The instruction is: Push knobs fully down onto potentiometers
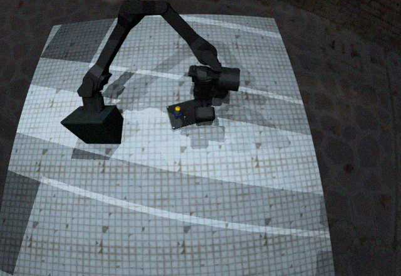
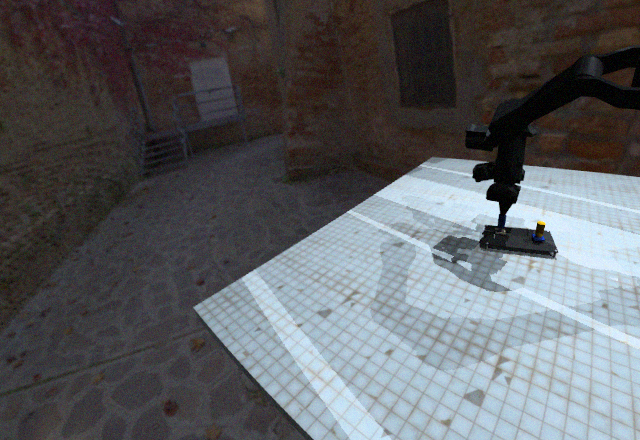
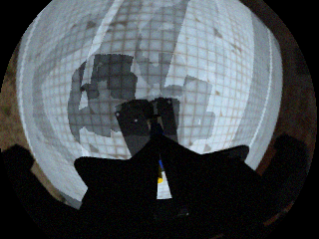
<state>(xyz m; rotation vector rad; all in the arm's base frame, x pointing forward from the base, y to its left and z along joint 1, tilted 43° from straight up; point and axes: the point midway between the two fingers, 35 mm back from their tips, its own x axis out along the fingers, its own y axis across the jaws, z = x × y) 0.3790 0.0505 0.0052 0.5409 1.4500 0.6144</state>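
Right now the blue knob is 20 mm below my gripper tip. Also, from my gripper tip: yellow knob 90 mm behind, 20 mm below, 10 mm to the right.
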